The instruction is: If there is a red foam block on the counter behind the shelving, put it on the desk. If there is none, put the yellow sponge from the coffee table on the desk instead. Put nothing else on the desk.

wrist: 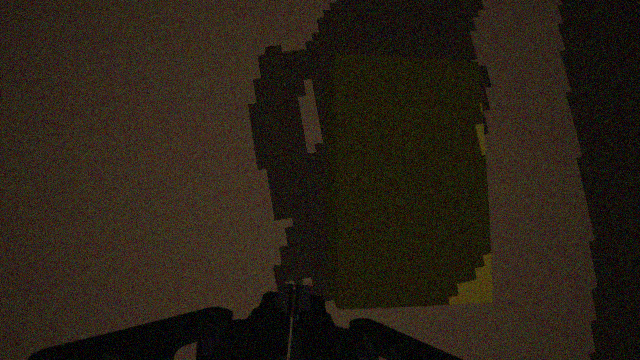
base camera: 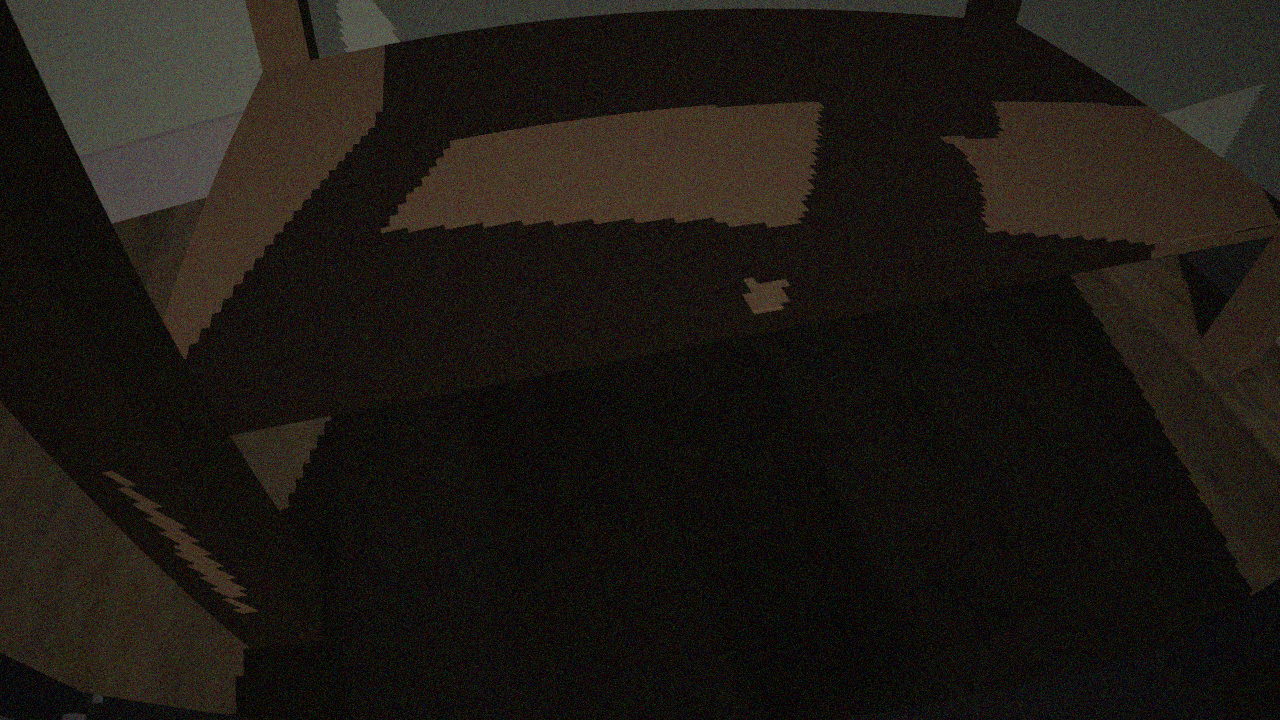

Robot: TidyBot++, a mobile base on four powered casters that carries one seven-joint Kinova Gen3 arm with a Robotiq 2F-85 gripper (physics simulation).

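Places are measured from the arm's base along level axes (x right, y up, z back), in metres.
Pixels of known places: gripper, fingertip midpoint: [wrist: 293,303].
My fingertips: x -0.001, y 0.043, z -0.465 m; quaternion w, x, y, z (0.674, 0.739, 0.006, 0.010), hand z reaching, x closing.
Note:
For each thing: its top centre in the pictures, then the offset to it from my fingertips. "pt": a spot on its surface instead. Level surfaces: height alone.
- yellow sponge at its top centre: [wrist: 414,176] dz -0.063, dx +0.043, dy +0.045 m
- brown top at its surface level: dy +0.000 m
- dark slanting bar at a spot on its surface: [base camera: 80,268] pt dz +0.206, dx -0.180, dy -0.188 m
- Wooden floor at its surface level: dy -0.450 m
The yellow sponge [wrist: 407,180] lies flat on a brown top [wrist: 140,165] in the wrist view, mostly in dark shadow, with a brighter corner at its lower right. My gripper [wrist: 293,303] is shut and empty. Its closed fingertips show at the bottom of the wrist view, just left of the sponge's lower left corner. How high they are above the top is hard to tell. No red foam block and no sponge can be made out in the dim base camera view.
A brown wooden piece of furniture [base camera: 626,170] with upright posts at its back crosses the base camera view, partly shadowed. A dark slanting bar [base camera: 80,268] stands at the left. Wooden floor [base camera: 1163,358] shows at the right. The brown top's edge runs down the wrist view's right side.

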